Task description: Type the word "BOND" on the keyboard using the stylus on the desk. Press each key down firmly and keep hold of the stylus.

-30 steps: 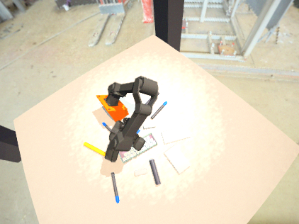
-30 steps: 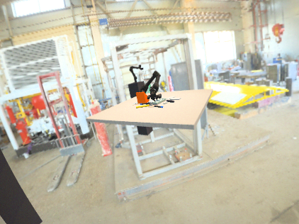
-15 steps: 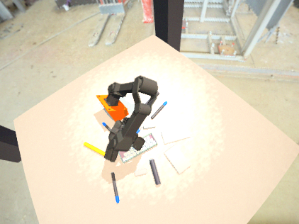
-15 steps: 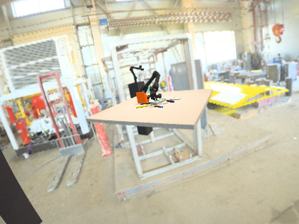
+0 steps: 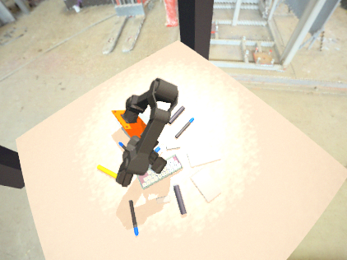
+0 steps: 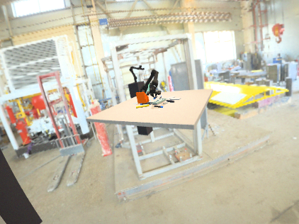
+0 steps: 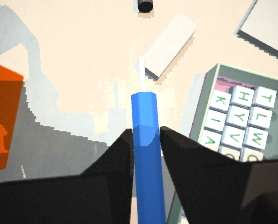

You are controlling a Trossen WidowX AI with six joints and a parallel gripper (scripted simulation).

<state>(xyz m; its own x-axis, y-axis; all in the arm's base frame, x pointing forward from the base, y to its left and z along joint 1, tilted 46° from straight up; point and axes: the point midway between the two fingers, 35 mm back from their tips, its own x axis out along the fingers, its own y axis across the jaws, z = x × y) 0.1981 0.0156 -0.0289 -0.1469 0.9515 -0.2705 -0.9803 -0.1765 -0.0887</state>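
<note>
Right now my gripper tip is 1 cm to the right of the blue stylus. Also, from my gripper tip: stylus tip (1 cm behind, 5 cm to the left); then yellow pen (7 cm behind, 23 cm to the right, 4 cm below).
</note>
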